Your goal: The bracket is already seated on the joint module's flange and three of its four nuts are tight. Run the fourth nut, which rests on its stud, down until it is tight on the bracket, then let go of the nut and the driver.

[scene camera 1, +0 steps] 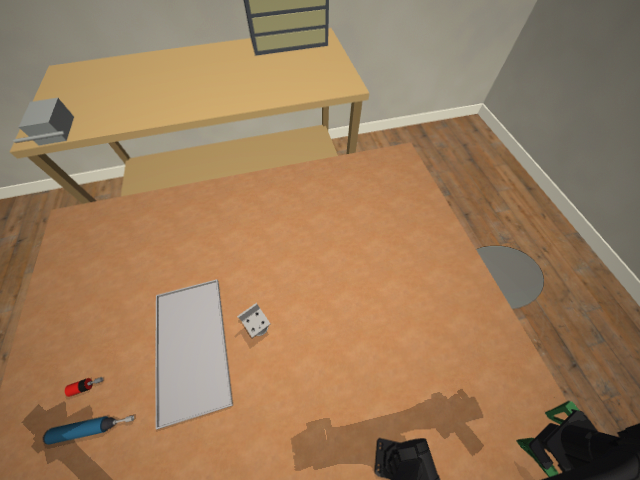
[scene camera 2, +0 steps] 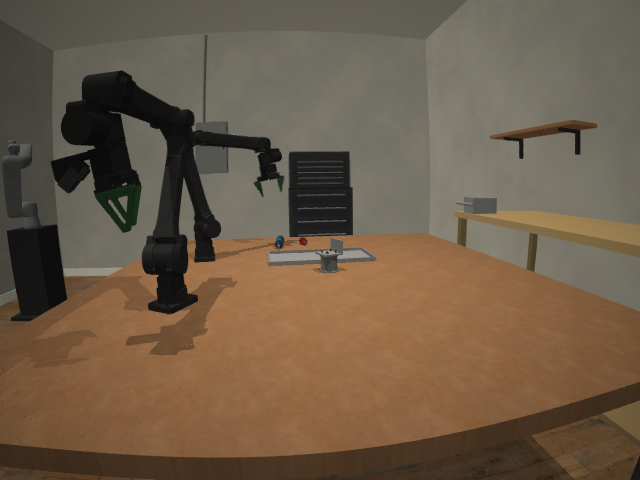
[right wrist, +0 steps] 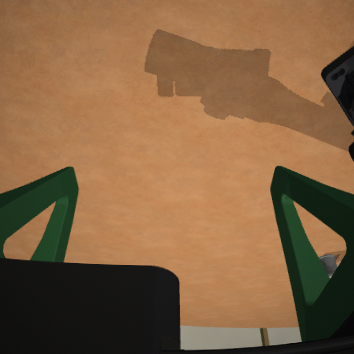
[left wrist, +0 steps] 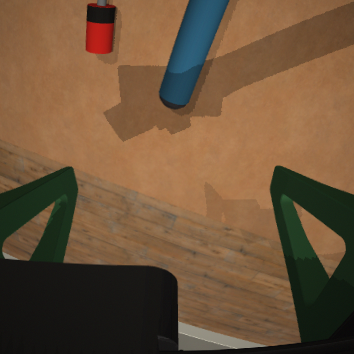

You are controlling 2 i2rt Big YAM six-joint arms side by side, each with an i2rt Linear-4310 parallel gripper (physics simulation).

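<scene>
The pale bracket sits on the grey joint module, right of the tray in scene camera 1; the nuts on it are too small to tell apart. A blue driver and a shorter red driver lie on the table left of the tray in scene camera 1. My left gripper is open and empty, above the table near the blue driver's handle end. My right gripper is open and empty, high up and well away from the bracket.
A shallow grey tray lies between the drivers and the joint module. Part of the right arm stands at the table's near edge. A wooden bench with a grey vise stands beyond the table.
</scene>
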